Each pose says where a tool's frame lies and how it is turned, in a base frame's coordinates. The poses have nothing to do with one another.
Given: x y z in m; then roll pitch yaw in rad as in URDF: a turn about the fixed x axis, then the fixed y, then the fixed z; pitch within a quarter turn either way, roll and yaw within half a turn.
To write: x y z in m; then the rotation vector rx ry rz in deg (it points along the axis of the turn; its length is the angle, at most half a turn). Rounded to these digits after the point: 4 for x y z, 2 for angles.
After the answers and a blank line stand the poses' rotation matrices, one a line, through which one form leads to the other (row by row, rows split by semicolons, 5 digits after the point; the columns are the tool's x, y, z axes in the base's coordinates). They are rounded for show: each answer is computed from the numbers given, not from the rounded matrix.
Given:
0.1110, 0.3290, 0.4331, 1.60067, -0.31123, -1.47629
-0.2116, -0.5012, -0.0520, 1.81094, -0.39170, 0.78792
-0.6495, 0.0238, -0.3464, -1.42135, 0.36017, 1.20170
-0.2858, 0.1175, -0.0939, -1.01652, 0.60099, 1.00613
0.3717, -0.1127, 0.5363, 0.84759, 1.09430, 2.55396
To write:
0.1110, 0.3290, 0.4331, 60.41, -74.46, -50.91
-0.2116, -0.5012, -0.0520, 105.11, 25.67, 51.79
-0.6495, 0.0238, -0.3464, -82.24, -34.04, 70.27
-0.2858, 0.1175, -0.0939, -68.92, 0.32, 68.47
0.3717, -0.1127, 0.5363, -50.34, 67.68, 97.65

0.08983 -0.05862 -0.99423; -0.94771 0.30191 -0.10343; 0.30623 0.95153 -0.02843
0.65190 -0.09293 0.75259; 0.65520 -0.43061 -0.62072; 0.38176 0.89774 -0.21983
0.33762 -0.26459 -0.90333; 0.87281 -0.27132 0.40569; -0.35243 -0.92541 0.13934
0.44137 -0.70192 -0.55902; 0.69674 -0.12451 0.70643; -0.56546 -0.70129 0.43410
-0.38173 -0.92132 -0.07381; 0.25428 -0.18146 0.94995; -0.88861 0.34386 0.30354

